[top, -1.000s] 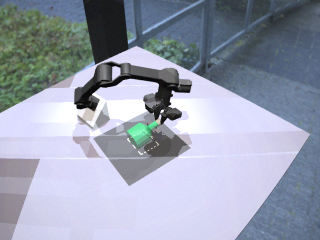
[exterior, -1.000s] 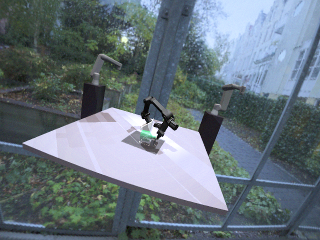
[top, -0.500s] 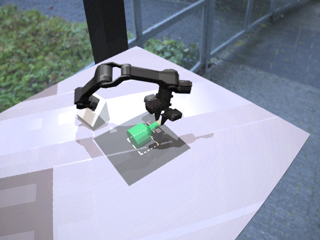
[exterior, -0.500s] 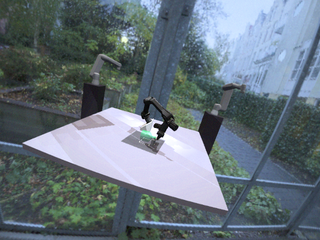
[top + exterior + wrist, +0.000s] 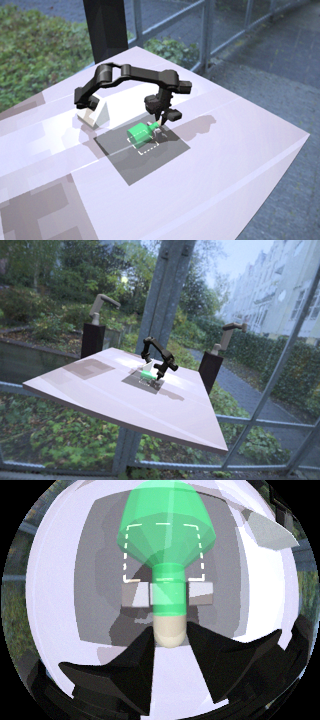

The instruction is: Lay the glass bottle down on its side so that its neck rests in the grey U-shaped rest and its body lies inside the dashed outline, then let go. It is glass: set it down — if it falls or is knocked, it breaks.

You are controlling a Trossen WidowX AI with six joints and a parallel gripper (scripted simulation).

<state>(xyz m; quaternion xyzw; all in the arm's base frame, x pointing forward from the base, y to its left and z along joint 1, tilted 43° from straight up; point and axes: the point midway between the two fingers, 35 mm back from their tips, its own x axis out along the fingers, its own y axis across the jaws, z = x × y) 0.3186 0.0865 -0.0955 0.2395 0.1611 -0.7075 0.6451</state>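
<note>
The glass bottle is 10 mm behind my gripper tip and 50 mm to the right of it. From my gripper tip the other things lie so: mat 20 mm behind, 110 mm to the right, 60 mm below.
</note>
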